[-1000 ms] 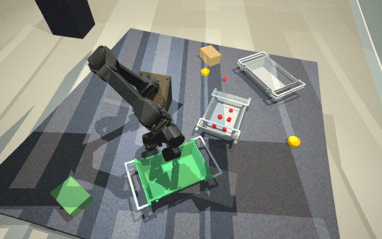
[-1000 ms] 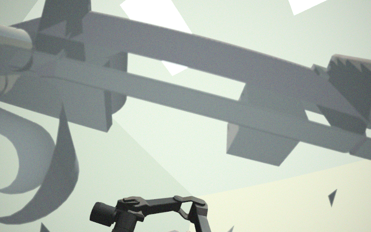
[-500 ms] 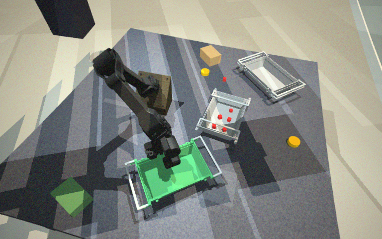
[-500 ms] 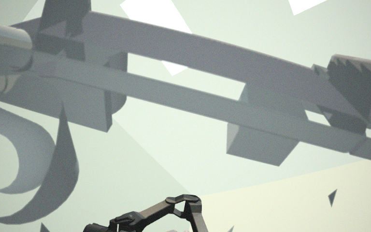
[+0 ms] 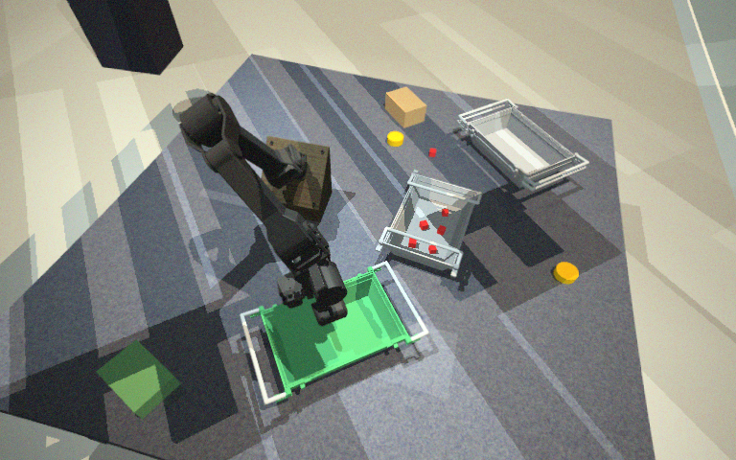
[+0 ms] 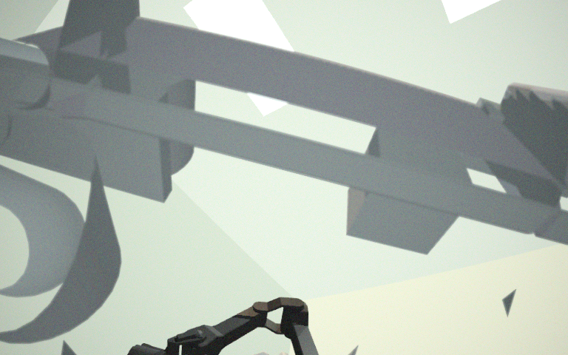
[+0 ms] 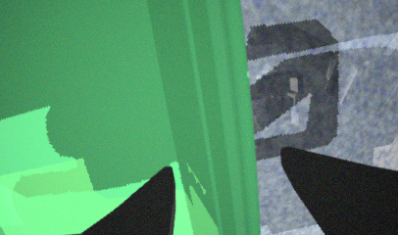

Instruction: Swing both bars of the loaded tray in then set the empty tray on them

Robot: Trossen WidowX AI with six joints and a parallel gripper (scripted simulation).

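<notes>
Now: the green tray 50 mm ahead of my gripper tip, 70 mm to the right of it and 30 mm above it. Round my gripper tip: orange box (120 mm ahead, 750 mm to the left, 20 mm above); red block (220 mm ahead, 560 mm to the left); green block (300 mm behind, 220 mm to the right, 10 mm above).
</notes>
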